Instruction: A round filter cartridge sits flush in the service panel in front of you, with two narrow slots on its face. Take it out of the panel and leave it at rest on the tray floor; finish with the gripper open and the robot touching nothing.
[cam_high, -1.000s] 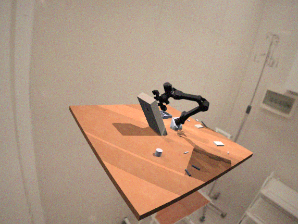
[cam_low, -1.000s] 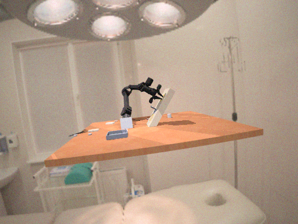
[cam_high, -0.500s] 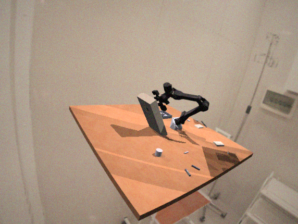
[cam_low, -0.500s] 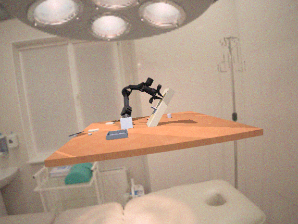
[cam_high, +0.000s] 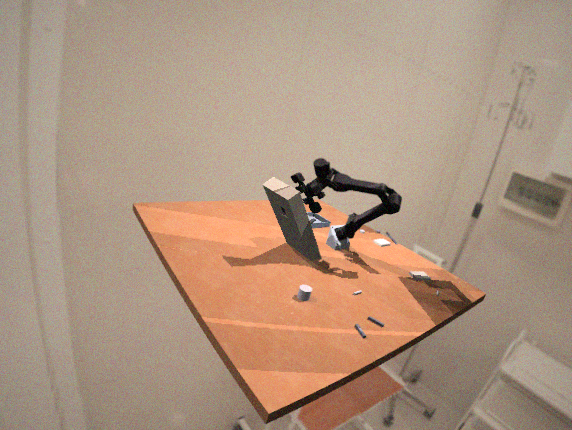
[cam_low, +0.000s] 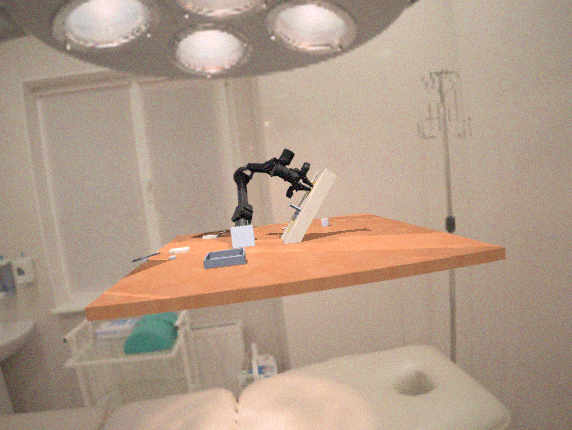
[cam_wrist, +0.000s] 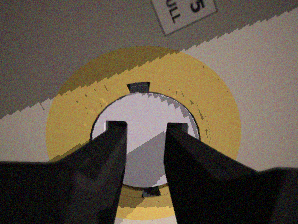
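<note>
The round filter cartridge lies 1 cm ahead of my gripper tip and 1 cm below it. Round my gripper tip: service panel (4 cm behind, 8 cm below); tray (45 cm behind, 26 cm to the right, 22 cm below).
</note>
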